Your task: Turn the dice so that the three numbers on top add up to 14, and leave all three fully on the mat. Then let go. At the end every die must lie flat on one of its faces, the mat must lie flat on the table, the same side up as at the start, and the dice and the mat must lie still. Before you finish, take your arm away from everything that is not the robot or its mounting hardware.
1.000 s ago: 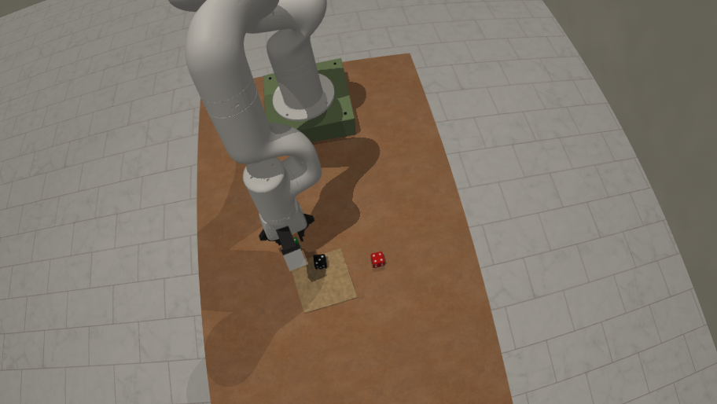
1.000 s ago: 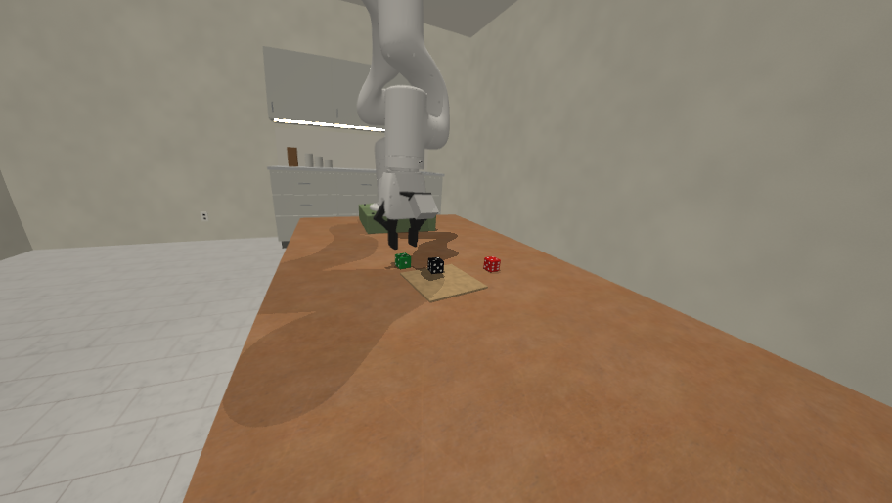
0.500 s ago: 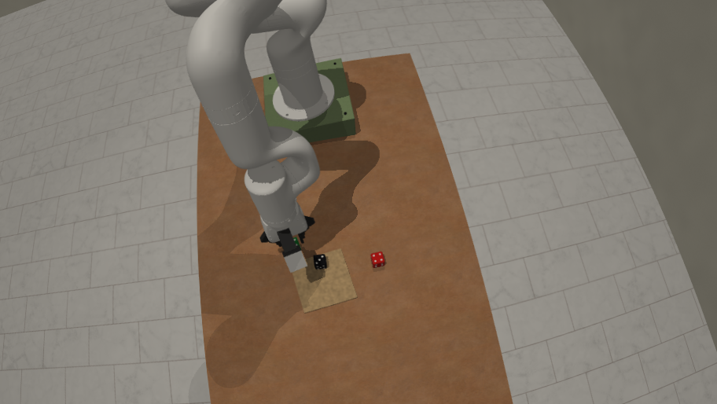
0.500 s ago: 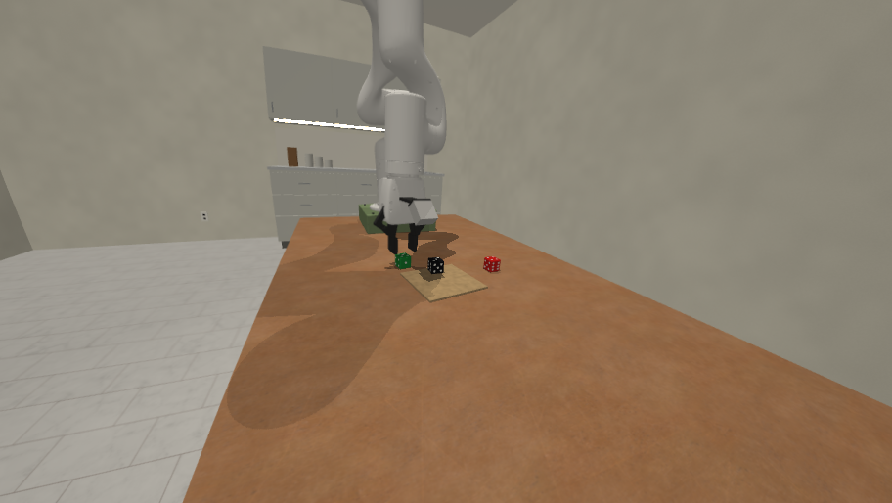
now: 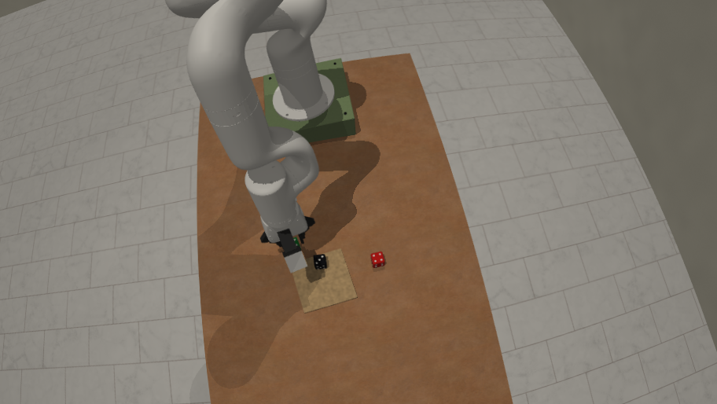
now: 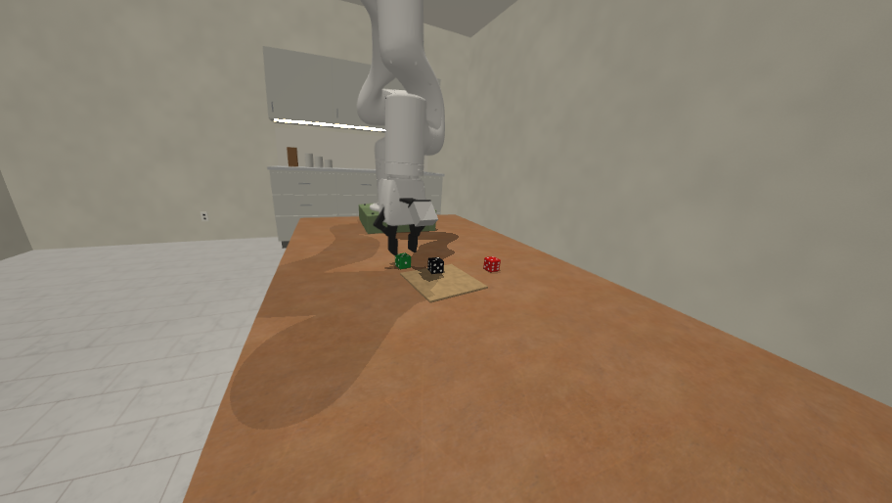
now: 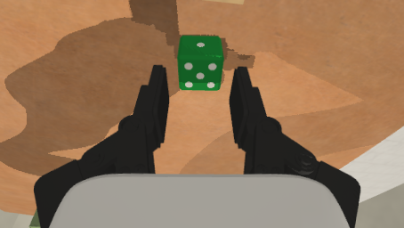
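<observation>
My hand is 4 cm above the green die. From my hand the other things lie so: black die (6 cm to the left, 6 cm ahead, 4 cm below); tan square mat (11 cm ahead, 5 cm to the left, 5 cm below); red die (20 cm to the left, 10 cm ahead, 4 cm below).
</observation>
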